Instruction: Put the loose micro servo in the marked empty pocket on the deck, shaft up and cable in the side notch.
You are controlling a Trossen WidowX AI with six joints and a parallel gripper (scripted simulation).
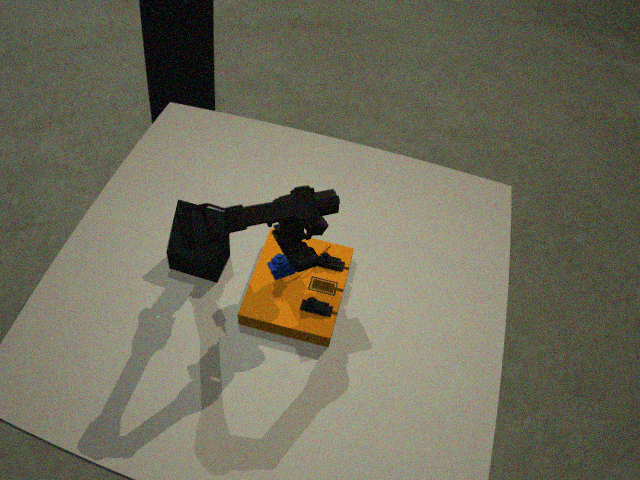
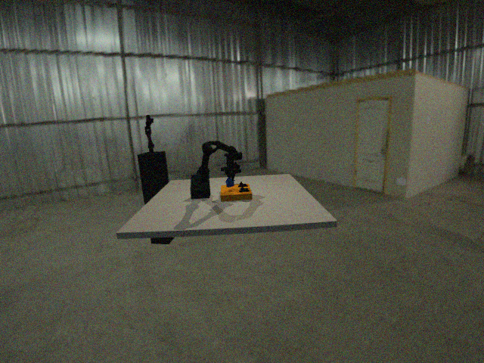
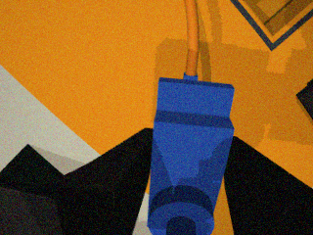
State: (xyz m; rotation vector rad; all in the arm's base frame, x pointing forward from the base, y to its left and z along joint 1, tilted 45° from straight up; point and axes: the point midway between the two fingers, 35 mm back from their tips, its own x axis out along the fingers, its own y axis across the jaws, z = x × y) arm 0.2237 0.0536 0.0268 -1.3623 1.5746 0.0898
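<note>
Now: the orange deck 1 cm behind my gripper tip and 10 cm below it.
</note>
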